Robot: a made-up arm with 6 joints. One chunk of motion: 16 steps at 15 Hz.
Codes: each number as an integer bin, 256 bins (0 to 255) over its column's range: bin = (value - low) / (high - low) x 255, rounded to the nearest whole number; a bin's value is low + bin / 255 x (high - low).
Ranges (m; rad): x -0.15..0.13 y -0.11..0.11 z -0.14..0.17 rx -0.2..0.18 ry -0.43..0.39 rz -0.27..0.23
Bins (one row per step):
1: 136 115 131 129 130 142
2: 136 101 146 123 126 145
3: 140 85 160 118 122 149
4: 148 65 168 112 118 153
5: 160 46 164 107 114 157
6: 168 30 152 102 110 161
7: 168 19 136 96 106 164
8: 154 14 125 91 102 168
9: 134 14 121 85 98 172
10: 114 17 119 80 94 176
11: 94 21 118 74 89 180
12: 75 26 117 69 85 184
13: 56 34 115 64 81 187
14: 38 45 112 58 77 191
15: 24 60 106 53 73 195
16: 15 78 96 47 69 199
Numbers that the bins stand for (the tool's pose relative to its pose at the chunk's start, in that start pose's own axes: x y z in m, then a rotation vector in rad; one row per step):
1: -0.0007 -0.0108 0.0193 -0.0078 -0.0120 0.0084
2: -0.0007 -0.0229 0.0375 -0.0167 -0.0248 0.0143
3: 0.0037 -0.0367 0.0545 -0.0242 -0.0377 0.0222
4: 0.0125 -0.0539 0.0642 -0.0331 -0.0505 0.0300
5: 0.0257 -0.0703 0.0594 -0.0405 -0.0634 0.0378
6: 0.0345 -0.0841 0.0448 -0.0480 -0.0763 0.0457
7: 0.0345 -0.0936 0.0253 -0.0569 -0.0891 0.0516
8: 0.0191 -0.0979 0.0120 -0.0644 -0.1020 0.0594
9: -0.0029 -0.0979 0.0071 -0.0733 -0.1149 0.0673
10: -0.0248 -0.0953 0.0047 -0.0808 -0.1277 0.0751
11: -0.0468 -0.0919 0.0035 -0.0897 -0.1438 0.0829
12: -0.0676 -0.0876 0.0022 -0.0972 -0.1567 0.0908
13: -0.0885 -0.0807 -0.0002 -0.1046 -0.1695 0.0967
14: -0.1083 -0.0712 -0.0038 -0.1136 -0.1824 0.1045
15: -0.1236 -0.0582 -0.0111 -0.1210 -0.1953 0.1124
16: -0.1335 -0.0427 -0.0233 -0.1300 -0.2081 0.1202

